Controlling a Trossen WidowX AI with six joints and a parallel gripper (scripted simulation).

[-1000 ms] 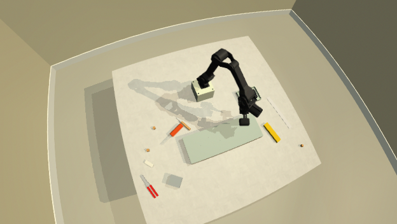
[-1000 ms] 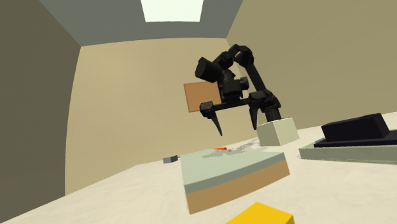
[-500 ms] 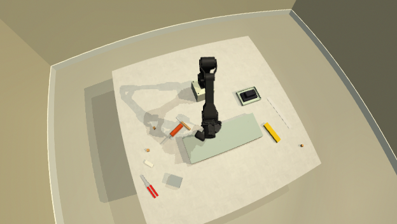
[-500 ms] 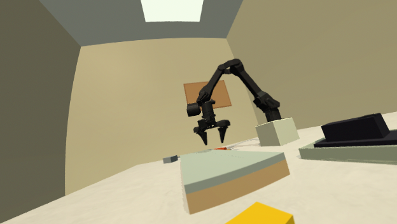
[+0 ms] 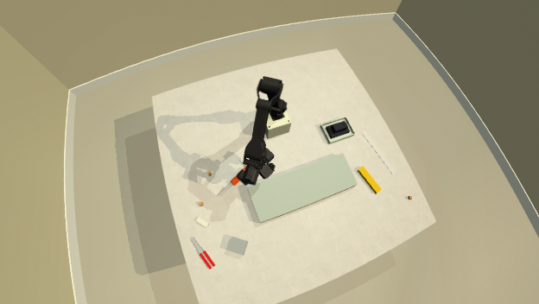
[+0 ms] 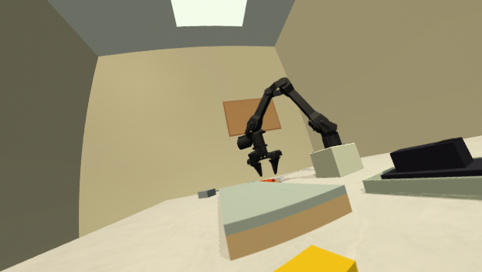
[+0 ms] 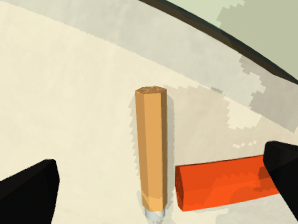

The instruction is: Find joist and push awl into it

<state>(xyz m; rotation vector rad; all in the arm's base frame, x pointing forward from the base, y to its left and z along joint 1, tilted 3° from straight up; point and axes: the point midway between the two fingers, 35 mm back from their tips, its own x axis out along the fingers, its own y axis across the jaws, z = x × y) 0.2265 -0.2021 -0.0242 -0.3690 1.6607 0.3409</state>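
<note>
The brown stick lies 50 mm below my gripper tip, 50 mm behind it and 20 mm to the right of it. From my gripper tip the other things lie so: white block: 320 mm to the right, 140 mm ahead, 50 mm below; then orange-handled tool: 140 mm to the right, 40 mm below, 20 mm ahead; then grey block: 300 mm ahead, 200 mm to the right, 30 mm below.
</note>
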